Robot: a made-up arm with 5 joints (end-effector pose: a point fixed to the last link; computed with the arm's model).
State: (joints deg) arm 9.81 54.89 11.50 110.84 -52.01
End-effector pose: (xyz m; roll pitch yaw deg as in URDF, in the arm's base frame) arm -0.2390 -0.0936 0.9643 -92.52 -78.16 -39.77
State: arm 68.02 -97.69 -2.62 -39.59 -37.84
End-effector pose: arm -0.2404 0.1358 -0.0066 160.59 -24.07 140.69
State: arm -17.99 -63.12 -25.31 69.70 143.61
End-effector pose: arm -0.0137 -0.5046 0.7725 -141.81 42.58 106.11
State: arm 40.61 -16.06 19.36 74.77 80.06
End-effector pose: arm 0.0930 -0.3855 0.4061 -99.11 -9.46 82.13
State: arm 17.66 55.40 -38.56 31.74 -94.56
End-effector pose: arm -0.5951 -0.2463 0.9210 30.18 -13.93 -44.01
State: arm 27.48 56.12 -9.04 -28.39 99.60
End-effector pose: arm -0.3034 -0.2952 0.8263 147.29 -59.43 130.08
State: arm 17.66 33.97 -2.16 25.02 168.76
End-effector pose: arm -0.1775 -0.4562 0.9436 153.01 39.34 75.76
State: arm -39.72 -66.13 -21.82 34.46 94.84
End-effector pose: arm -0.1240 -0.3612 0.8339 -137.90 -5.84 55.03
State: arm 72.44 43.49 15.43 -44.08 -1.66
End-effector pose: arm -0.0079 -0.5359 0.5794 43.29 42.87 -10.76
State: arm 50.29 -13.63 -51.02 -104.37 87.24
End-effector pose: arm -0.1661 -0.4278 0.5648 43.51 20.98 -74.49
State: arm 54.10 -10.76 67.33 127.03 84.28
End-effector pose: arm 0.1283 -0.1794 0.1824 -106.11 -7.37 155.09
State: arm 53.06 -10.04 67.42 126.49 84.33
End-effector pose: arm 0.1328 -0.1899 0.1916 -105.12 -6.28 154.26
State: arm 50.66 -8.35 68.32 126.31 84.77
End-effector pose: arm 0.1425 -0.2105 0.2120 -103.46 -3.48 153.90
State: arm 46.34 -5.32 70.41 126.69 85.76
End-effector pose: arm 0.1576 -0.2430 0.2502 -100.71 1.58 154.47
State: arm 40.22 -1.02 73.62 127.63 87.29
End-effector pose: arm 0.1744 -0.2828 0.3090 -96.52 8.53 156.33
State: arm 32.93 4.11 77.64 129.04 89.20
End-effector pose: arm 0.1871 -0.3206 0.3850 -90.61 16.16 159.76
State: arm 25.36 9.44 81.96 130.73 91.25
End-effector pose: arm 0.1916 -0.3484 0.4686 -83.13 23.06 164.68
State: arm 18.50 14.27 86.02 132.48 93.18
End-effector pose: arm 0.1882 -0.3630 0.5460 -75.01 28.06 170.41
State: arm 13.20 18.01 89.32 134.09 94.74
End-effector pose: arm 0.1810 -0.3673 0.6053 -67.87 30.86 175.72
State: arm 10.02 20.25 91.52 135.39 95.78
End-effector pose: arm 0.1752 -0.3669 0.6392 -63.23 31.81 179.49
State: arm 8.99 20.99 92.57 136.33 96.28
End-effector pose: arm 0.1736 -0.3658 0.6481 -61.59 31.59 -178.60
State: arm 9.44 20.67 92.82 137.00 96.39
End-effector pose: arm 0.1755 -0.3652 0.6400 -62.11 30.77 -178.02
